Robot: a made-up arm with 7 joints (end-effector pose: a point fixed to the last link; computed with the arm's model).
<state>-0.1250 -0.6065 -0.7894 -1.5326 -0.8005 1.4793 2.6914</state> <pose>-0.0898 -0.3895 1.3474 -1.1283 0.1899 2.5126</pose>
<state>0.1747 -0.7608 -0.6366 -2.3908 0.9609 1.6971 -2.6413</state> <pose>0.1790 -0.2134 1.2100 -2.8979 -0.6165 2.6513</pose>
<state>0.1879 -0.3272 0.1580 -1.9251 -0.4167 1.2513 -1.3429</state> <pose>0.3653 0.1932 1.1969 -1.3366 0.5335 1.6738</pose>
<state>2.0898 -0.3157 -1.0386 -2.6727 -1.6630 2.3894 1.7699</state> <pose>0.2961 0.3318 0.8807 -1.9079 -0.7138 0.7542</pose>
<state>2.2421 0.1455 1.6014 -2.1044 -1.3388 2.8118 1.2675</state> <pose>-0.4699 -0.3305 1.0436 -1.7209 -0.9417 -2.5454</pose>
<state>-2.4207 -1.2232 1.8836 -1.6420 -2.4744 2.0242 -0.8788</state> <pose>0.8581 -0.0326 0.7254 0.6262 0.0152 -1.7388</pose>
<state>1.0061 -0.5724 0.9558 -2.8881 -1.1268 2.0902 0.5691</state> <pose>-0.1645 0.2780 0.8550 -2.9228 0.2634 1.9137</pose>
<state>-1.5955 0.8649 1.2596 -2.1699 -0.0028 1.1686 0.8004</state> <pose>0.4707 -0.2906 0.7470 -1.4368 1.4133 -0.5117</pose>
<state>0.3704 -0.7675 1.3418 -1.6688 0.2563 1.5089 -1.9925</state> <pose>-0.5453 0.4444 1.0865 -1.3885 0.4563 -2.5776</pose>
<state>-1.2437 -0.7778 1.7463 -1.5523 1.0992 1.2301 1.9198</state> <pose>0.2972 0.7225 0.9889 -2.1048 0.1613 -1.4588</pose>
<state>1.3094 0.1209 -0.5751 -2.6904 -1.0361 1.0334 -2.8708</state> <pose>0.2817 0.2273 0.7992 0.6055 -0.8427 2.7157</pose>
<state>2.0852 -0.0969 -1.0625 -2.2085 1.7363 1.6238 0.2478</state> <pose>0.2962 0.5304 1.0398 0.2890 0.8407 1.1041</pose>
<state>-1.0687 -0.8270 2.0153 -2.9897 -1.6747 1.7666 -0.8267</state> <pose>0.1869 0.2477 0.6349 0.5485 0.3640 -1.7631</pose>
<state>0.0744 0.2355 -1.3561 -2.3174 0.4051 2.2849 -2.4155</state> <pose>0.2650 -0.5043 0.8995 -1.5757 -0.0826 0.8552</pose>
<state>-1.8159 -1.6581 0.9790 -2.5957 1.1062 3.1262 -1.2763</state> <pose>0.4715 0.1752 0.9632 2.7693 -0.2891 0.3468</pose>
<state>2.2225 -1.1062 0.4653 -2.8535 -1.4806 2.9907 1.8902</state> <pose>-0.1481 -0.0382 1.0176 -1.8131 -1.4132 2.4540</pose>
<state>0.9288 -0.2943 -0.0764 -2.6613 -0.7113 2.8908 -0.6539</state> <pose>0.2189 0.3397 0.9554 -2.1666 -0.0099 2.1528</pose>
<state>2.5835 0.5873 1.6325 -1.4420 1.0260 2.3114 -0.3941</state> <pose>-0.5950 -0.3133 1.2942 0.1458 -0.4624 -2.9472</pose>
